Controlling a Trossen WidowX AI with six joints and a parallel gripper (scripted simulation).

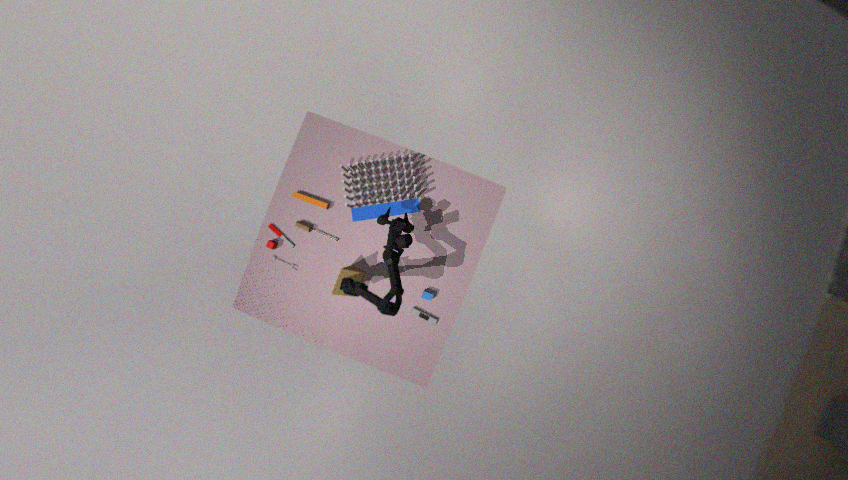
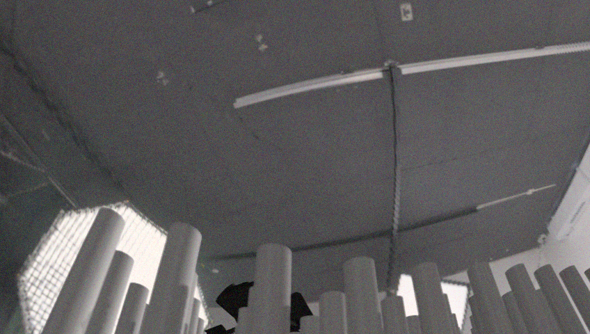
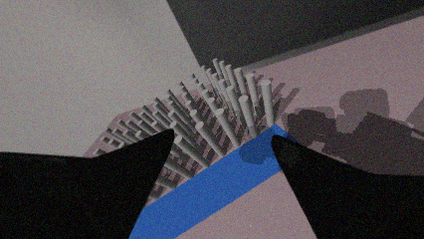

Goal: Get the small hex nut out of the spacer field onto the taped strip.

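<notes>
The thin grey rod lies 26 cm behind my gripper tip, 42 cm to the left of it and 14 cm below it. The rest, counted from my gripper tip: blue taped strip 1 cm behind, 9 cm to the left, 15 cm below; then blue block 41 cm behind, 29 cm to the right, 13 cm below; then hex nut 18 cm ahead, 8 cm to the left, 15 cm below.
</notes>
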